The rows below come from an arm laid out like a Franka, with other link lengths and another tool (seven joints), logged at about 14 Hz.
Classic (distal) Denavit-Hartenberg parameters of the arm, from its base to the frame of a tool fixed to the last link. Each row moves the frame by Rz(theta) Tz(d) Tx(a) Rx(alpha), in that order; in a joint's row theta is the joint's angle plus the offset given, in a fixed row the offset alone. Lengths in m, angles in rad.
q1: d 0.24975  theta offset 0  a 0  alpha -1.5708
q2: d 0  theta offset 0  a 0  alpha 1.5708
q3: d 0.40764  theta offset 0  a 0.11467  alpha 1.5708
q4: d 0  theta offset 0  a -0.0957  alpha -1.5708
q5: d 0.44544  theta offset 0  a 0  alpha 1.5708
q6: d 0  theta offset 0  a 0.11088  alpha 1.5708
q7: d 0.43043  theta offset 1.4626  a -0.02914  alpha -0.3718
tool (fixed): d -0.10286  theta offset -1.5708  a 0  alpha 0
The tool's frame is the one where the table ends.
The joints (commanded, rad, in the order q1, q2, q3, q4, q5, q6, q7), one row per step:
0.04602, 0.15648, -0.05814, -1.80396, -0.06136, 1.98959, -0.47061
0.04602, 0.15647, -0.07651, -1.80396, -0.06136, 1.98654, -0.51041
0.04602, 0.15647, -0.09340, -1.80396, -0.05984, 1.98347, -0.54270
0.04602, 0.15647, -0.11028, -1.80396, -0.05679, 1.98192, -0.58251
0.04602, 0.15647, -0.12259, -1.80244, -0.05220, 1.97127, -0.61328
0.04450, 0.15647, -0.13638, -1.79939, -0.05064, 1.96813, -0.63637
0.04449, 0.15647, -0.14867, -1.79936, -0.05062, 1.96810, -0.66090
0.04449, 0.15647, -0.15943, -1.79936, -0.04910, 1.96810, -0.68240
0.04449, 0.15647, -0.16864, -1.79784, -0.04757, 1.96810, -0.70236
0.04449, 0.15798, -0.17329, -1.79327, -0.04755, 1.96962, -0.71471
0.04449, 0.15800, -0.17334, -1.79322, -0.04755, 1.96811, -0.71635
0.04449, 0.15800, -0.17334, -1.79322, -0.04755, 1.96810, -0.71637
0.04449, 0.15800, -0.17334, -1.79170, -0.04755, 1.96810, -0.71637
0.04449, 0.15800, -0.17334, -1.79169, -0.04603, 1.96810, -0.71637
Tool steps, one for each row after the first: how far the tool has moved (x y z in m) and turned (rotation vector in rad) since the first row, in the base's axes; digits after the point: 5 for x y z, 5 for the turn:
-0.00256, -0.01333, -0.00043, -0.00395, 0.00557, 0.02135
-0.00499, -0.02522, -0.00077, -0.00586, 0.01069, 0.03608
-0.00742, -0.03658, -0.00085, -0.00646, 0.01469, 0.05785
-0.01185, -0.04416, -0.00114, -0.00396, 0.02538, 0.07400
-0.01308, -0.05491, 0.00037, -0.00495, 0.02684, 0.08115
-0.01468, -0.06377, 0.00049, -0.00713, 0.02852, 0.09344
-0.01612, -0.07112, 0.00064, -0.00764, 0.02979, 0.10368
-0.01684, -0.07738, 0.00165, -0.00816, 0.02944, 0.11395
-0.01535, -0.08091, 0.00337, -0.01011, 0.02583, 0.12186
-0.01591, -0.08089, 0.00320, -0.00990, 0.02740, 0.12335
-0.01591, -0.08089, 0.00320, -0.00990, 0.02741, 0.12337
-0.01529, -0.08094, 0.00407, -0.01019, 0.02592, 0.12340
-0.01522, -0.08055, 0.00411, -0.00880, 0.02563, 0.12286

